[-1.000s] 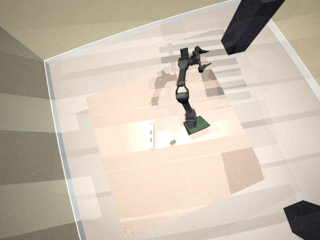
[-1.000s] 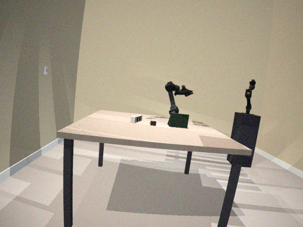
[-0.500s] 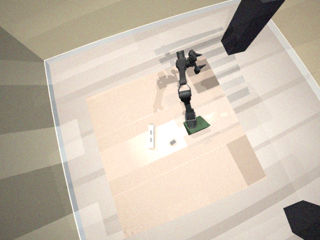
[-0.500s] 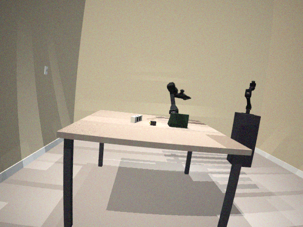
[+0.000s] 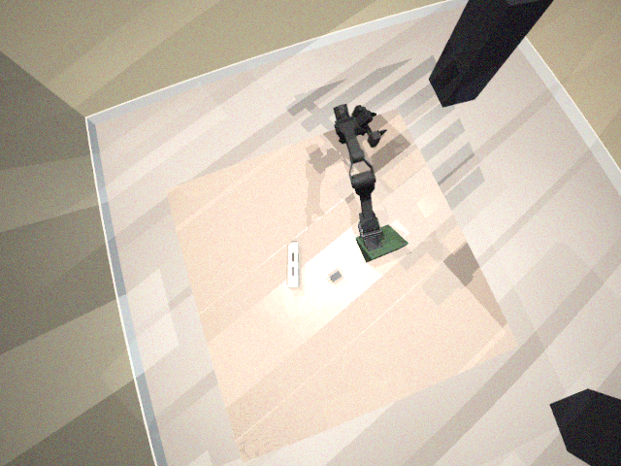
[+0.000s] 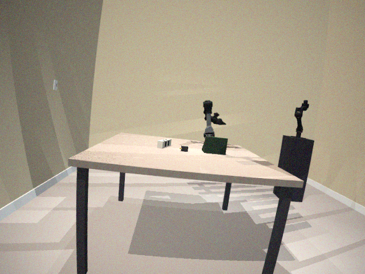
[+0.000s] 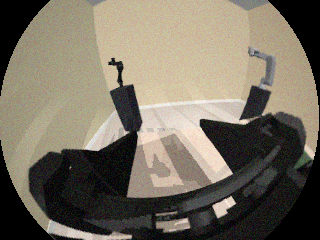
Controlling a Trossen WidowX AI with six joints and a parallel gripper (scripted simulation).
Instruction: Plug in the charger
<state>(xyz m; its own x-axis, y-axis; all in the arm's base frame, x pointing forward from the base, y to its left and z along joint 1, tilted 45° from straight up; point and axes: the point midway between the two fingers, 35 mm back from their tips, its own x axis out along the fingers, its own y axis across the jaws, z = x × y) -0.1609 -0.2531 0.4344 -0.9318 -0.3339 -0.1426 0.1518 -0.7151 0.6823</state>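
My gripper tip is 580 mm to the right of the dark charger, 390 mm short of it and 200 mm above it.
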